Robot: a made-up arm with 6 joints. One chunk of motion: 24 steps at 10 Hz.
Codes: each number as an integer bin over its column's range. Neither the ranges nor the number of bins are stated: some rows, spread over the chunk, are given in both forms.
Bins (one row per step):
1: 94 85 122 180 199 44
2: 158 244 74 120 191 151
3: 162 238 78 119 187 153
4: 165 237 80 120 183 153
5: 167 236 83 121 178 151
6: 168 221 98 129 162 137
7: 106 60 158 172 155 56
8: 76 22 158 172 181 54
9: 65 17 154 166 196 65
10: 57 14 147 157 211 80
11: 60 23 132 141 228 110
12: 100 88 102 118 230 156
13: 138 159 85 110 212 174
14: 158 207 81 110 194 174
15: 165 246 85 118 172 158
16: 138 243 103 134 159 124
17: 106 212 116 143 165 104
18: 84 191 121 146 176 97
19: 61 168 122 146 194 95
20: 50 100 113 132 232 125
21: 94 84 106 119 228 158
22: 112 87 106 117 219 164
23: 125 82 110 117 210 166
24: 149 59 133 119 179 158
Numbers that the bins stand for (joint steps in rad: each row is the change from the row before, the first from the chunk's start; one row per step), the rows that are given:
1: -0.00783 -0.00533 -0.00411 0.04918 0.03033 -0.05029
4: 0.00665 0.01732 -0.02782 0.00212 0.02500 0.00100
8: -0.01150 -0.01472 0.01622 0.04290 0.02433 -0.04559
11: -0.01476 -0.01457 0.00154 0.01859 0.04000 -0.01924
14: 0.00522 0.01285 -0.02726 -0.00573 0.02867 0.01088
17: -0.00538 0.01359 -0.00749 0.02016 0.01900 -0.02206
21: -0.00783 -0.00548 -0.01314 0.00133 0.04000 0.00335
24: 0.00338 -0.00921 0.00211 0.00133 0.02367 0.00335
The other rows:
2: 0.00522 0.01836 -0.03121 0.00212 0.02767 0.00006
3: 0.00604 0.01747 -0.02895 0.00133 0.02633 0.00100
5: 0.00705 0.01717 -0.02613 0.00290 0.02333 0.00006
6: 0.00726 0.01493 -0.01766 0.00918 0.01800 -0.00653
7: -0.00538 -0.00906 0.01622 0.04290 0.01567 -0.04465
9: -0.01375 -0.01547 0.01396 0.03820 0.02933 -0.04041
10: -0.01538 -0.01591 0.01001 0.03114 0.03433 -0.03335
12: -0.00661 -0.00489 -0.01540 0.00055 0.04067 0.00241
13: 0.00114 0.00569 -0.02500 -0.00573 0.03467 0.01088
15: 0.00665 0.01866 -0.02500 0.00055 0.02133 0.00335
16: 0.00114 0.01821 -0.01484 0.01310 0.01700 -0.01265
18: -0.00987 0.01046 -0.00467 0.02251 0.02267 -0.02535
19: -0.01456 0.00704 -0.00411 0.02251 0.02867 -0.02629
20: -0.01680 -0.00310 -0.00919 0.01153 0.04133 -0.01218
22: -0.00416 -0.00504 -0.01314 -0.00024 0.03700 0.00618
23: -0.00151 -0.00578 -0.01088 -0.00024 0.03400 0.00712

